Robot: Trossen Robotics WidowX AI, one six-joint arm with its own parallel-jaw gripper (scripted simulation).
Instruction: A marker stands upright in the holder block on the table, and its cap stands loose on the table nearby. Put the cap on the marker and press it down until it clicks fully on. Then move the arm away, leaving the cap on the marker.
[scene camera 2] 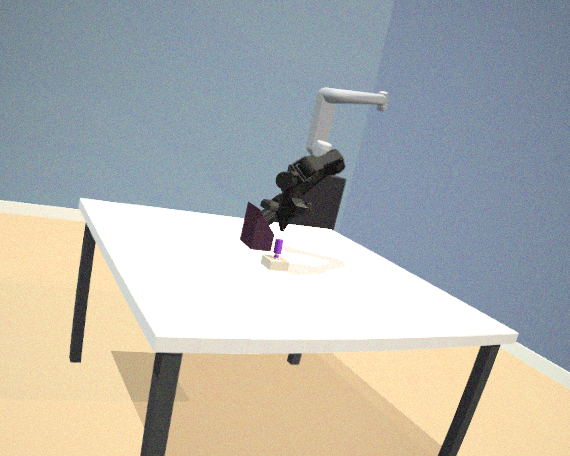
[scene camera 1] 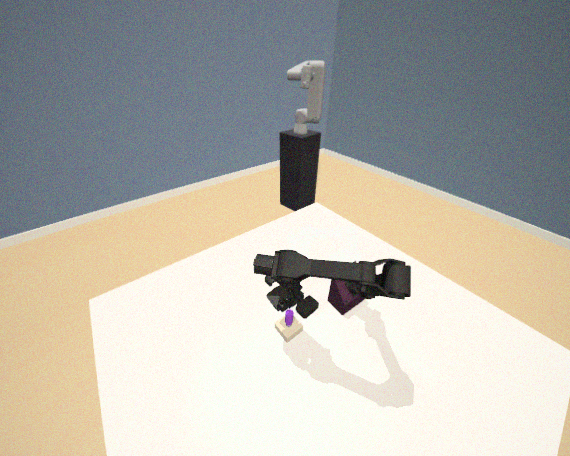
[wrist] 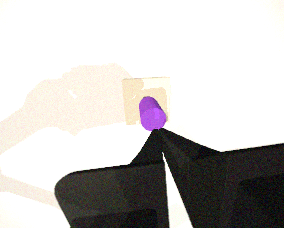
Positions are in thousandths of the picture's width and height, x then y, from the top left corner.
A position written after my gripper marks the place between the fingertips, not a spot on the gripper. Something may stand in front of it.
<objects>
My gripper shows in scene camera 2 (494,508), in scene camera 1 (508,674) and in the wrist view (558,586).
</objects>
